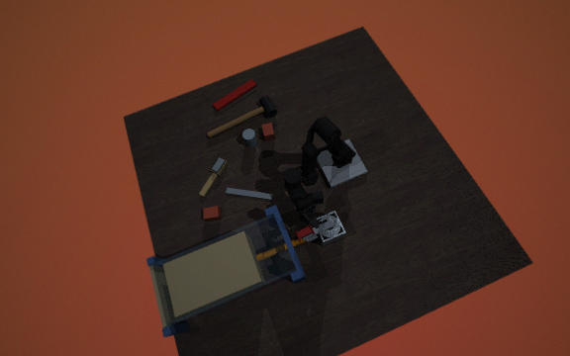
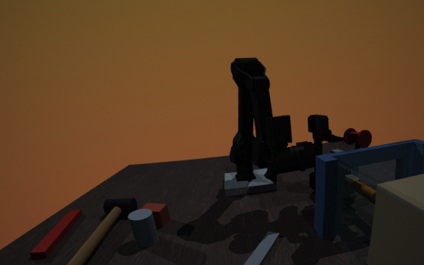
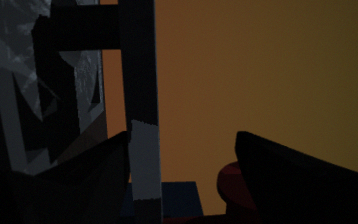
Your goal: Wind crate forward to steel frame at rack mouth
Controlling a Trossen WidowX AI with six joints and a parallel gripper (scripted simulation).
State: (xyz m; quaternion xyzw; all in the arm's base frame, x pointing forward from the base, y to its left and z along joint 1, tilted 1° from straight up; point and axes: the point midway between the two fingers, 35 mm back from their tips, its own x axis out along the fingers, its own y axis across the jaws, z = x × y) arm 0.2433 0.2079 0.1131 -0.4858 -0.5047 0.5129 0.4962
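Now: the winch handle 10 mm ahead of my gripper tip and 10 mm below it. Round my gripper tip: red knob: 50 mm ahead, 20 mm above; blue steel frame: 110 mm ahead, 10 mm to the right, 30 mm below; winch: 70 mm behind, 10 mm to the right, 100 mm below.
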